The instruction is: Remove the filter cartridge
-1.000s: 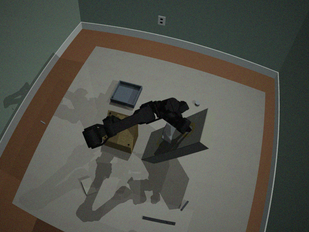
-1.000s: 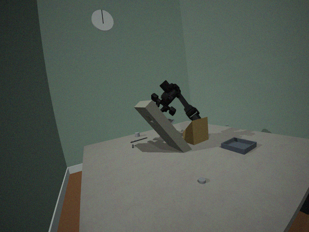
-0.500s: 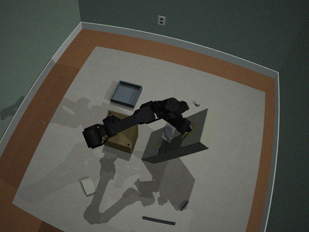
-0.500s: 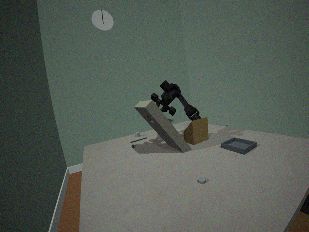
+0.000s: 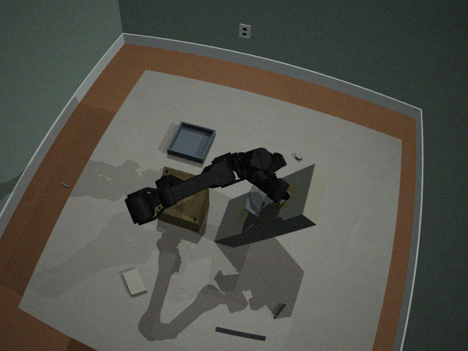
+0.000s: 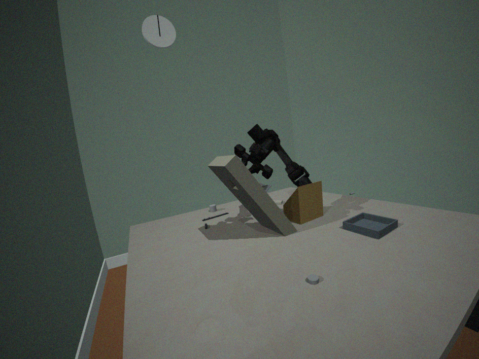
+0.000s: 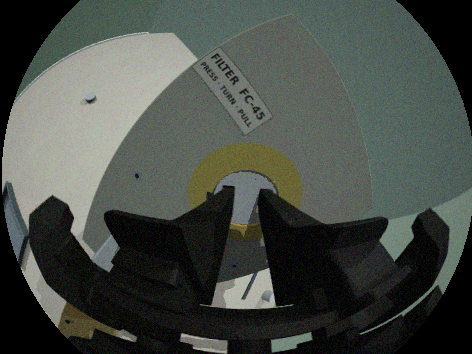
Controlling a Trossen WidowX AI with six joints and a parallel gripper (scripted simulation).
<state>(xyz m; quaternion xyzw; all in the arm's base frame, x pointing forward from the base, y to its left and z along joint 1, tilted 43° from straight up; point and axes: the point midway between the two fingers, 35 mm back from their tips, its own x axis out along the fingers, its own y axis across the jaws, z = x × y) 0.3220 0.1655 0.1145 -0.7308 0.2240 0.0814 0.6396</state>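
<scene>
Now: the round filter cartridge 10 mm below my gripper tip and 10 mm ahead of it. Round my gripper tip: blue-grey tray 460 mm behind, 270 mm below, 230 mm to the left; then white block 400 mm to the right, 370 mm behind, 270 mm below; then short dark bar 270 mm to the right, 270 mm below, 130 mm ahead.
</scene>
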